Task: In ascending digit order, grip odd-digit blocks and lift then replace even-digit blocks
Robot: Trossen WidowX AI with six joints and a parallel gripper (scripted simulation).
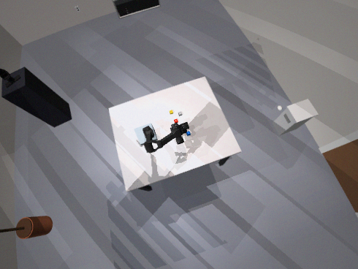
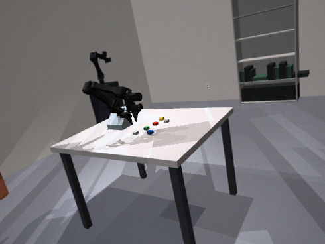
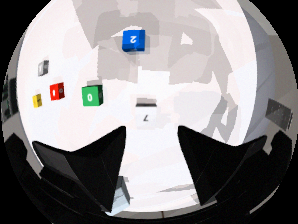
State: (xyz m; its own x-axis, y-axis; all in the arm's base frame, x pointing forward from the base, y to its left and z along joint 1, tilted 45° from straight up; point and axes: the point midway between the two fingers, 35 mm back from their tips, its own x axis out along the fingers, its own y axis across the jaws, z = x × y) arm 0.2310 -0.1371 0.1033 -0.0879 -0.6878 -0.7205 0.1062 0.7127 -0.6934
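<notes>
The red block lies 5 cm ahead of my gripper tip, 19 cm to the left of it and 7 cm below it. Round my gripper tip: green block (3 cm ahead, 9 cm to the left, 7 cm below); then blue block (11 cm ahead, 1 cm to the left, 7 cm below); then grey block (12 cm ahead, 24 cm to the left, 7 cm below).
</notes>
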